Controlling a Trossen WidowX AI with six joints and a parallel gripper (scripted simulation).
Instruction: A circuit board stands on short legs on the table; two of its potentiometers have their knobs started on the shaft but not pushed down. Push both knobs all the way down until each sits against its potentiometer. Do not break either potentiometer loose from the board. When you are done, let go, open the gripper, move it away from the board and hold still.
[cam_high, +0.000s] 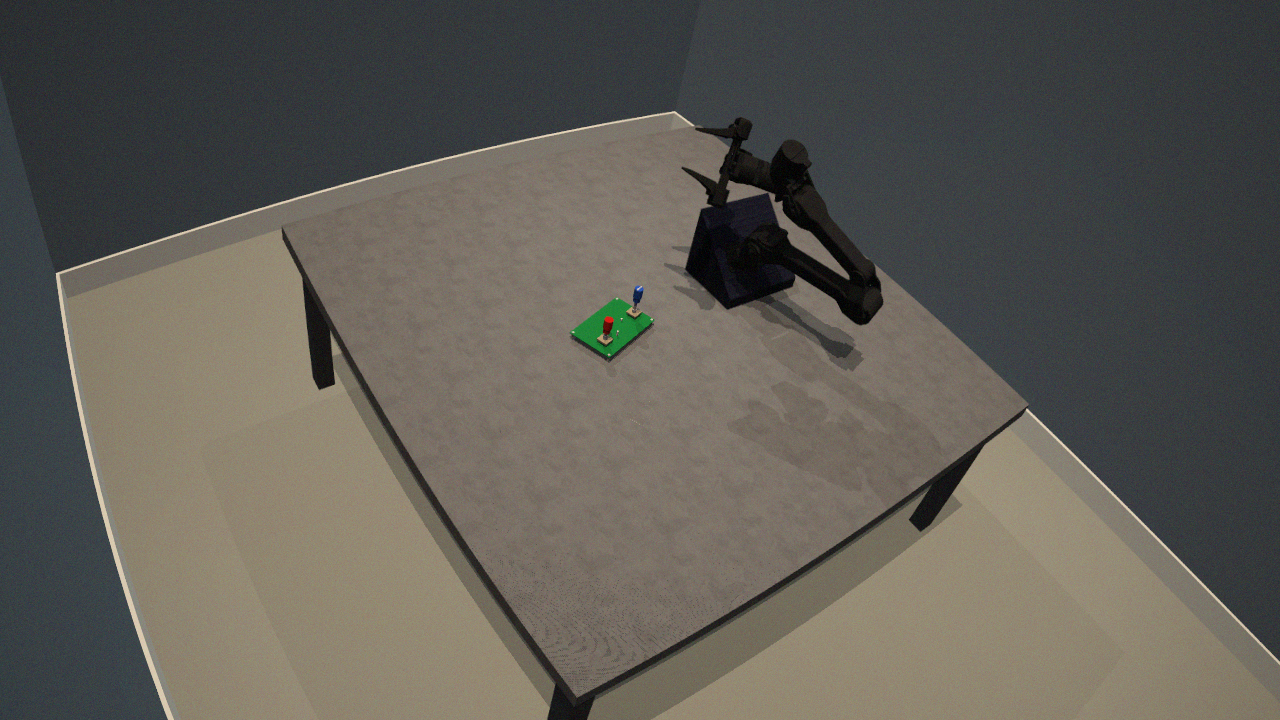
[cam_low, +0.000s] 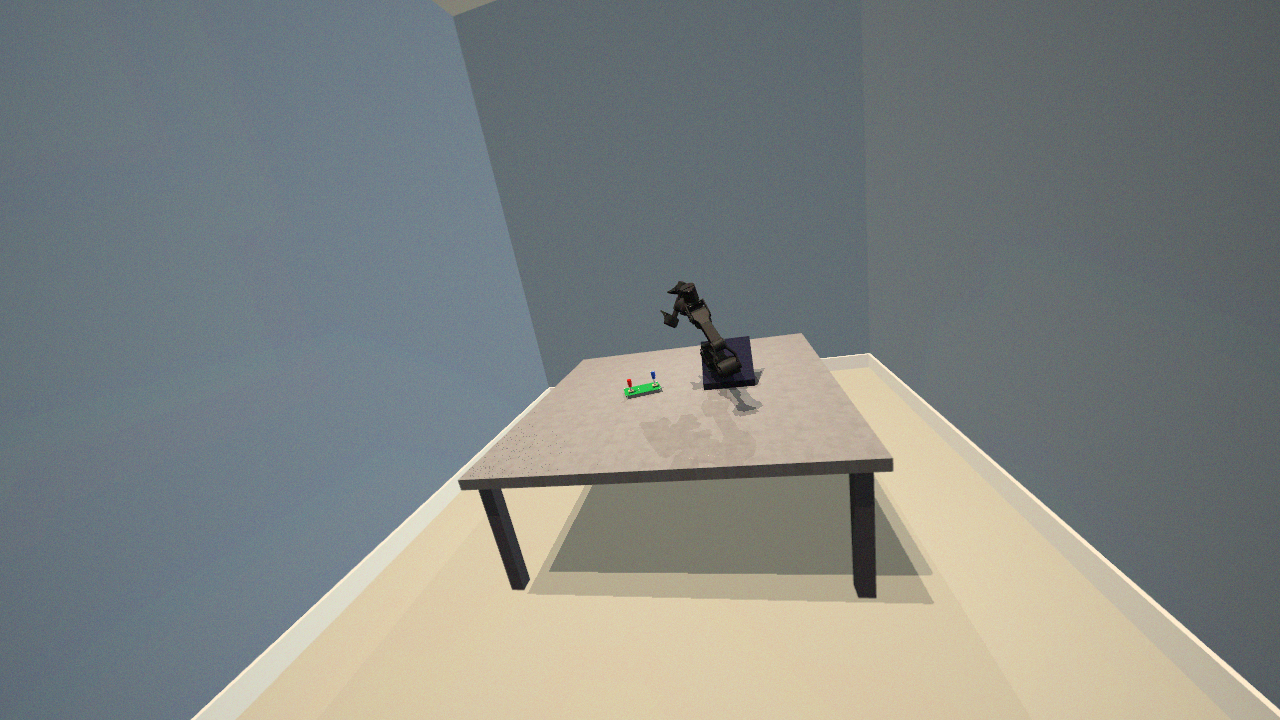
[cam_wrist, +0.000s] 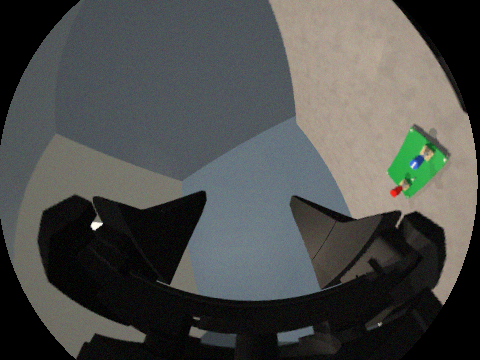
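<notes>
My gripper tip is now 9 cm short of the blue knob, 6 cm to the right of it and 30 cm above it. From my gripper tip the other things lie so: red knob (18 cm ahead, 12 cm to the left, 32 cm below).
</notes>
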